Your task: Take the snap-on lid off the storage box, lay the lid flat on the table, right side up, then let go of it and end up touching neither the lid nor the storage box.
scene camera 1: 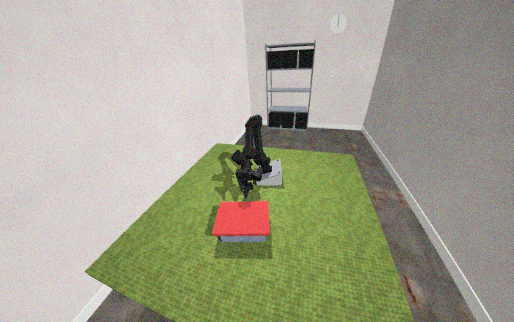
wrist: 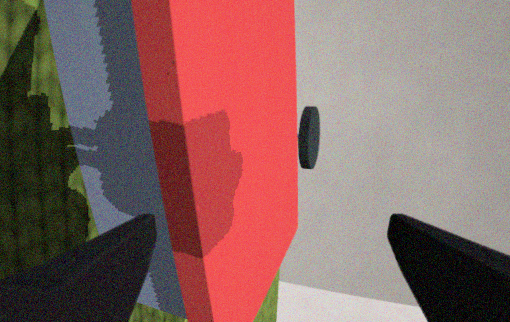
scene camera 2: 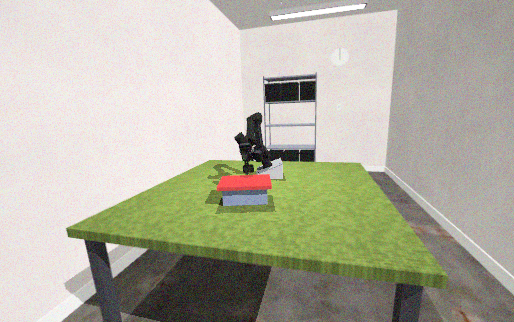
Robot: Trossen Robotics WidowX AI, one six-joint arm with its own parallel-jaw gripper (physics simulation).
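Observation:
A red lid (scene camera 1: 244, 218) (scene camera 2: 245, 182) (wrist: 240, 100) sits flat on top of the blue-grey storage box (scene camera 1: 243, 238) (scene camera 2: 245, 197) (wrist: 75, 65), which stands on the green table. My gripper (wrist: 274, 226) is open with nothing between its fingers. In both scene views the gripper is at the lid's far side, close behind its back edge; its fingertips are too small there to tell apart. In the wrist view the lid's edge and top face show ahead, between the two fingertips, and the gripper's shadow falls on the lid and box. Whether a fingertip touches them I cannot tell.
The arm's light grey base (scene camera 1: 273, 176) (scene camera 2: 275, 170) stands on the green table (scene camera 1: 320, 240) (scene camera 2: 320, 220) behind the box. A metal shelf rack (scene camera 1: 289, 90) (scene camera 2: 290, 124) stands at the back wall. A dark round disc (wrist: 310, 137) shows beyond the lid in the wrist view.

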